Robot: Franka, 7 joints.
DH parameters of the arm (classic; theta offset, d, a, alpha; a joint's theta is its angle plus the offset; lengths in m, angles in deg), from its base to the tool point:
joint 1: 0 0.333 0 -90
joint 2: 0 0 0 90
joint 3: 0 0.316 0.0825 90
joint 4: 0 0 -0.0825 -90
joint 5: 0 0.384 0 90
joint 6: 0 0 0.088 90
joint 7: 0 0.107 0 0
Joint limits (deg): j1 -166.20..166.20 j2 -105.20..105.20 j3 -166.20..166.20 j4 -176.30..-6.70 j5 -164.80..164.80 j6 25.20..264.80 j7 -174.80..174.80
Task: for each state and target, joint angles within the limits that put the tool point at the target. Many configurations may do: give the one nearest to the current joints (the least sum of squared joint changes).
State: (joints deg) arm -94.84 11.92 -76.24 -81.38 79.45 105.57 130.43
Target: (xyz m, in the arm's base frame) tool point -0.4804 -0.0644 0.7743
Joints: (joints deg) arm -103.86 -17.98 -68.30 -89.78 73.17 78.80 130.43
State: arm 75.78 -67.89 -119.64 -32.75 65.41 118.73 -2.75
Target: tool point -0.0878 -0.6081 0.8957
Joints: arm 66.04 -46.05 -115.30 -14.19 66.98 109.20 -2.75
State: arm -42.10 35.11 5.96 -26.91 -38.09 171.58 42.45
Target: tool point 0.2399 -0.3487 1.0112
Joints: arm -63.20 35.24 8.40 -6.70 -33.70 196.12 42.45
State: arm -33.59 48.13 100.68 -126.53 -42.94 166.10 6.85
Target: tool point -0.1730 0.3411 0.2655
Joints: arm -0.24 23.26 107.06 -159.90 -43.97 157.40 6.85
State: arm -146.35 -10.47 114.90 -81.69 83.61 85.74 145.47
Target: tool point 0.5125 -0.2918 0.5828
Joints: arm -154.75 -11.91 108.38 -97.65 78.91 83.76 145.47
